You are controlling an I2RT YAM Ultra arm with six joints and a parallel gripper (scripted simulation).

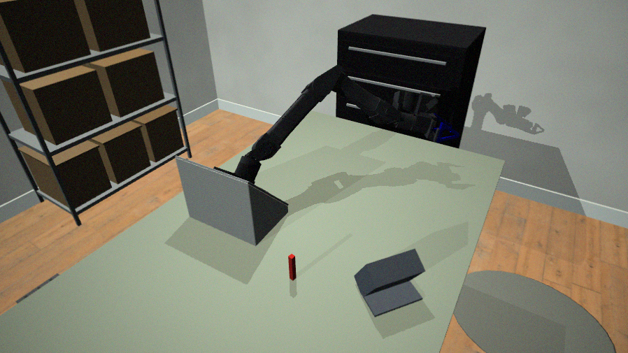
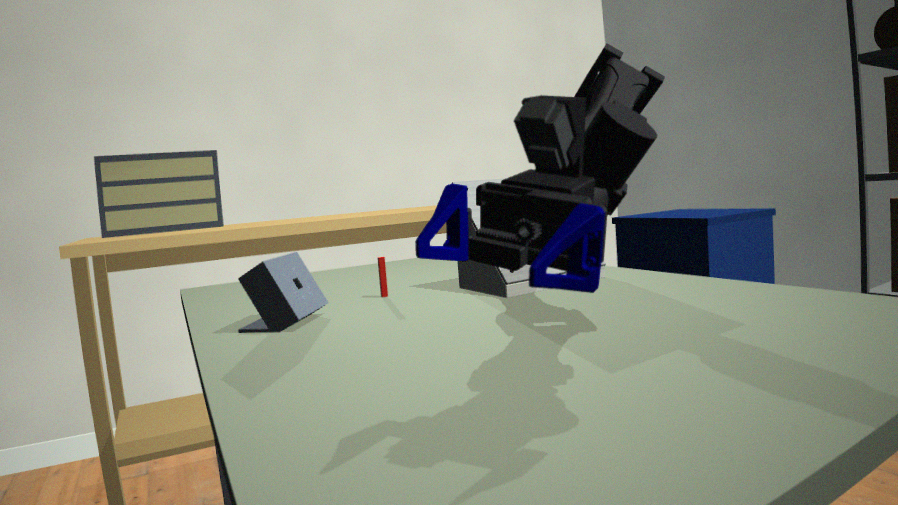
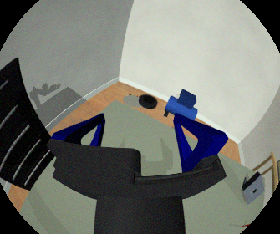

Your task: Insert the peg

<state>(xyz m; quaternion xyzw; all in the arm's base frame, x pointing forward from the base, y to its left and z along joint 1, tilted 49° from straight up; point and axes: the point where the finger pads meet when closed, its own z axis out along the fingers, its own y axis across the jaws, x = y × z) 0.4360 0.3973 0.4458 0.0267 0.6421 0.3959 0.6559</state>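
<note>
My hand is 710 mm to the left of the peg, 170 mm past it and 110 mm above it.
</note>
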